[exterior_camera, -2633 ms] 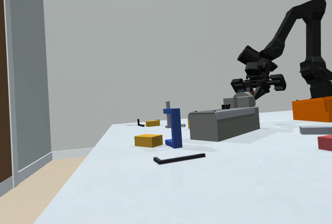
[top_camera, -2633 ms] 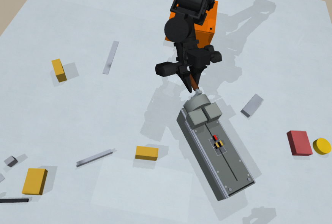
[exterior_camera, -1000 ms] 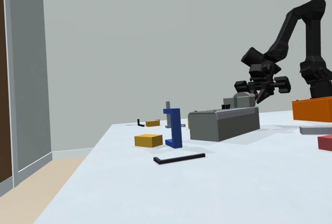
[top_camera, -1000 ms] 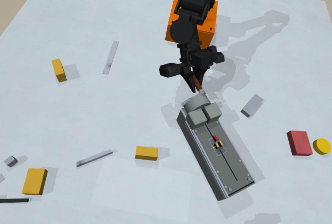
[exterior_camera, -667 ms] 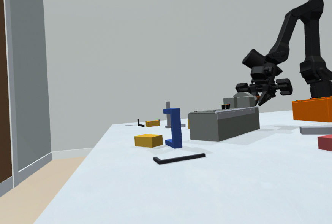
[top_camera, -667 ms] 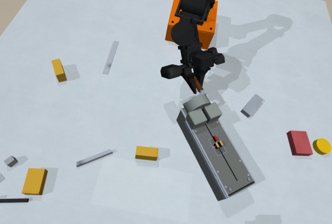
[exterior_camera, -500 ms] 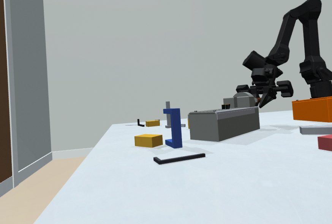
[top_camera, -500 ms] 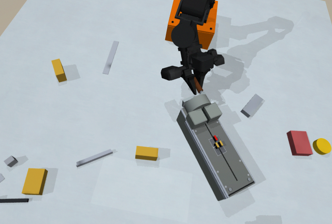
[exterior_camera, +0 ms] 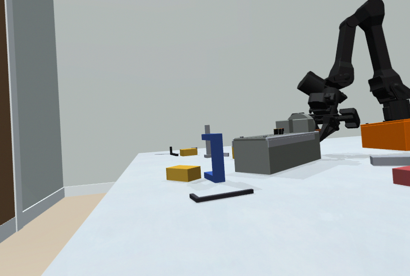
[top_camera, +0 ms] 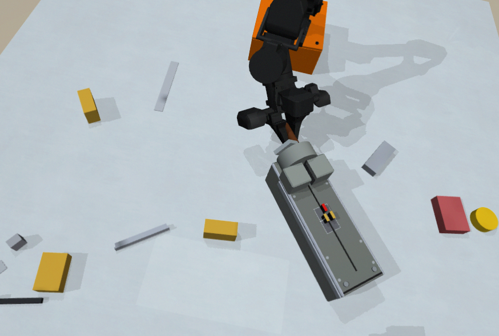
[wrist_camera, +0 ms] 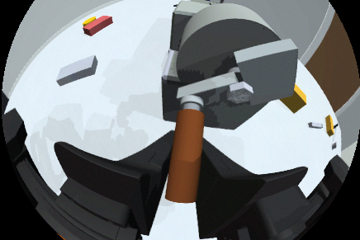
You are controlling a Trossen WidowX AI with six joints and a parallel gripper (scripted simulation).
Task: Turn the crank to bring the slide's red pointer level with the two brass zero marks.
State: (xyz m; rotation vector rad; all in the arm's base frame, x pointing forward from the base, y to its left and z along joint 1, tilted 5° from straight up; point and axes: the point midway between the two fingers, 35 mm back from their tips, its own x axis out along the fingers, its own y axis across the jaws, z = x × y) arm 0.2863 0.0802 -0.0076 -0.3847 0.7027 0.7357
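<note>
Now: the red pointer 120 mm ahead of my gripper tip, 90 mm to the left of it and 40 mm above it. The rest, counted from my gripper tip: brown handle: 30 mm above, 10 mm to the right, 10 mm behind; grey block: 190 mm to the left, 90 mm behind, 40 mm below; blue clamp: 300 mm ahead, 240 mm to the left, 10 mm above.
</note>
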